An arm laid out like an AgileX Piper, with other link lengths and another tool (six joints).
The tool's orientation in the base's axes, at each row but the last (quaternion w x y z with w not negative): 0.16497, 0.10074, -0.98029, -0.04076; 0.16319, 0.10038, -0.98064, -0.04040; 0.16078, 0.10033, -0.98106, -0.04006; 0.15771, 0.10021, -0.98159, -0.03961; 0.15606, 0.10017, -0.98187, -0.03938; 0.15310, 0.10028, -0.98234, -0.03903; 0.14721, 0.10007, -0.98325, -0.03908; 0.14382, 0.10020, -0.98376, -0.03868
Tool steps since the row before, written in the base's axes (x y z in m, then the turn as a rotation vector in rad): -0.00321, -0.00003, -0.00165, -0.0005, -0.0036, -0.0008; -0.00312, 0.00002, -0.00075, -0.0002, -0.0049, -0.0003; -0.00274, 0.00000, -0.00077, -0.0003, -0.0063, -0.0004; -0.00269, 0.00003, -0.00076, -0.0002, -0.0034, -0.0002; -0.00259, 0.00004, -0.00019, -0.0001, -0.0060, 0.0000; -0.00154, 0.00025, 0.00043, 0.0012, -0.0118, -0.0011; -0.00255, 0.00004, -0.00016, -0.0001, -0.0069, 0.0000; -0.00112, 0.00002, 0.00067, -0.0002, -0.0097, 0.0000
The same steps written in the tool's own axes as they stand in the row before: 0.00246, 0.00037, 0.00262, 0.0010, -0.0035, 0.0008; 0.00265, 0.00051, 0.00173, 0.0011, -0.0048, 0.0001; 0.00231, 0.00042, 0.00161, 0.0015, -0.0061, 0.0002; 0.00227, 0.00044, 0.00158, 0.0008, -0.0033, 0.0001; 0.00235, 0.00050, 0.00100, 0.0013, -0.0058, -0.0002; 0.00151, 0.00058, 0.00008, 0.0010, -0.0119, 0.0001; 0.00234, 0.00049, 0.00091, 0.0015, -0.0067, -0.0003; 0.00123, 0.00030, -0.00031, 0.0022, -0.0094, -0.0004
